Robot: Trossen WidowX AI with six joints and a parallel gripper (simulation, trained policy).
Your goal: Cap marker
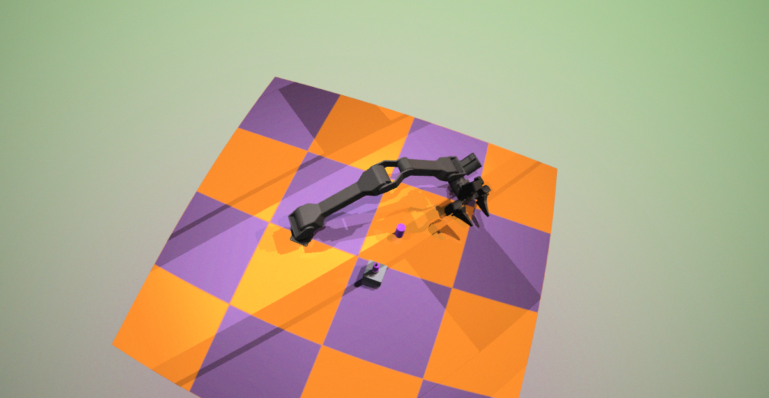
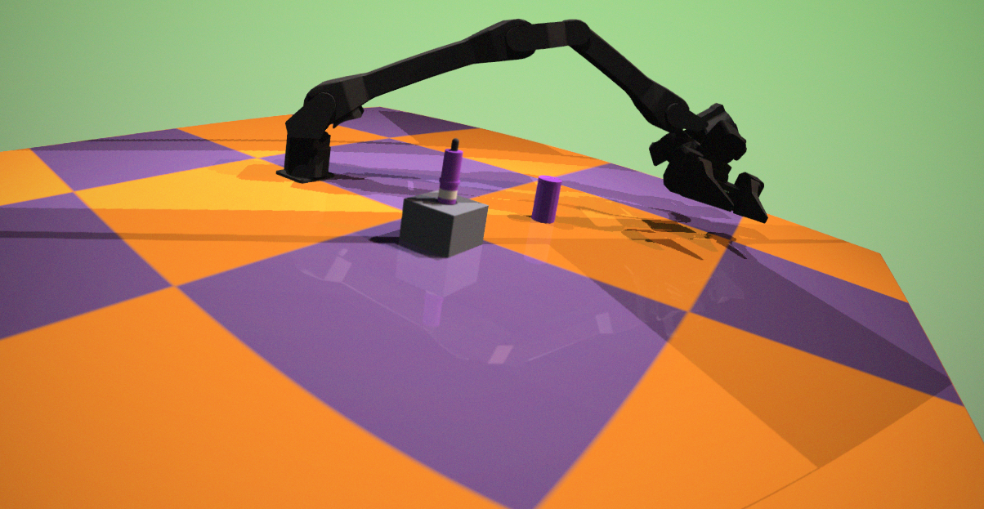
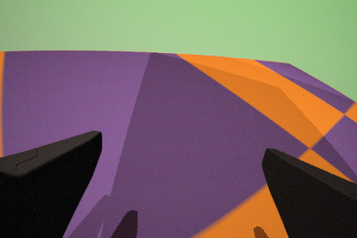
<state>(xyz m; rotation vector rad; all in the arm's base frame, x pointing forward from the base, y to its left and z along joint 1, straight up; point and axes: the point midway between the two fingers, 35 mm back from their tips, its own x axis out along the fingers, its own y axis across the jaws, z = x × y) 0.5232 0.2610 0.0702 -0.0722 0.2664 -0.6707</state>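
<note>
Now: gripper tip 25 cm past the purple cap, 11 cm to the left of it and 4 cm above it. The rest, counted from my gripper tip: grey holder block (28 cm behind, 28 cm to the right, 4 cm below).
</note>
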